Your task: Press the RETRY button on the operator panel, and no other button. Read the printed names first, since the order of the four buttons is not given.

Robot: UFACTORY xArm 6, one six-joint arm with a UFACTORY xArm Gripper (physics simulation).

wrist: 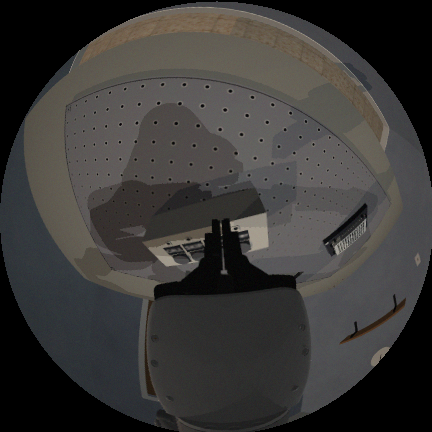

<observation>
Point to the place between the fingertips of my gripper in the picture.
220,228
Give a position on an operator panel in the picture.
181,230
</observation>
